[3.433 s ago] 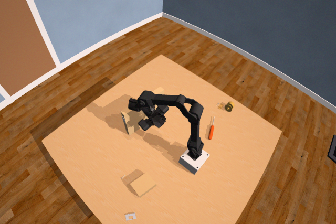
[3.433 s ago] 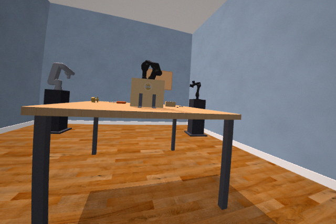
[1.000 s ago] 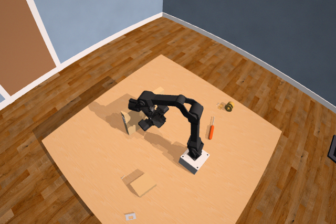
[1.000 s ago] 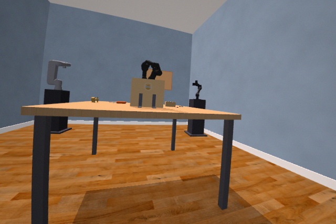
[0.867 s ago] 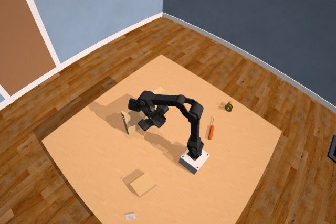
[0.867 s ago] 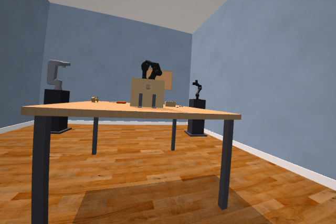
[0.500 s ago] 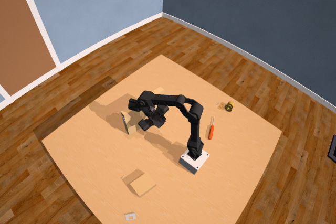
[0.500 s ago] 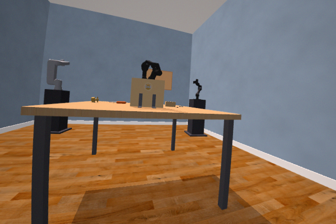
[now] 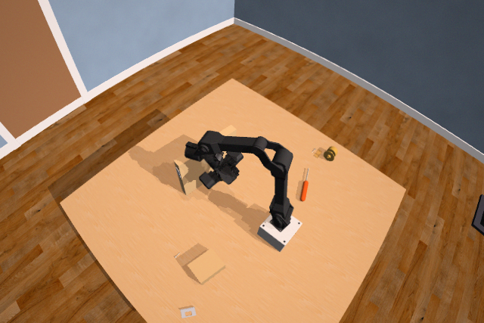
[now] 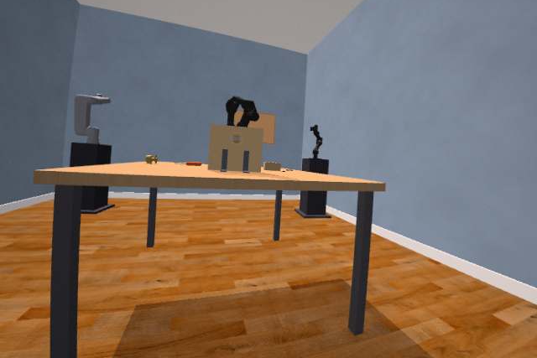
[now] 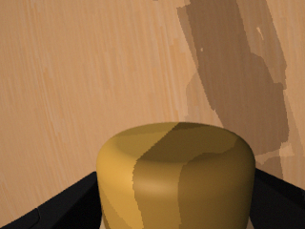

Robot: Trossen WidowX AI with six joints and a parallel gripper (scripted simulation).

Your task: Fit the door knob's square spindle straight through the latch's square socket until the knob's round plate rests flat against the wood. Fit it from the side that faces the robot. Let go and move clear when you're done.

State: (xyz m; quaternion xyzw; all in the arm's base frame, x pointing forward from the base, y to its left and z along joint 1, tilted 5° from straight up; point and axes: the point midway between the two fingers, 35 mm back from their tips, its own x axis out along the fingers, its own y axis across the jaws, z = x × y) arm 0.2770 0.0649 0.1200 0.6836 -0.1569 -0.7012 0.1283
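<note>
Right now my hand is 130 mm short of the square socket, 30 mm above it and 10 mm to the left of it. Also, from my hand: upright wooden slab (130 mm ahead, 50 mm below, 10 mm to the right); then orange screwdriver (340 mm to the right, 220 mm behind, 200 mm below); then small wood block (280 mm to the left, 210 mm behind, 180 mm below).
</note>
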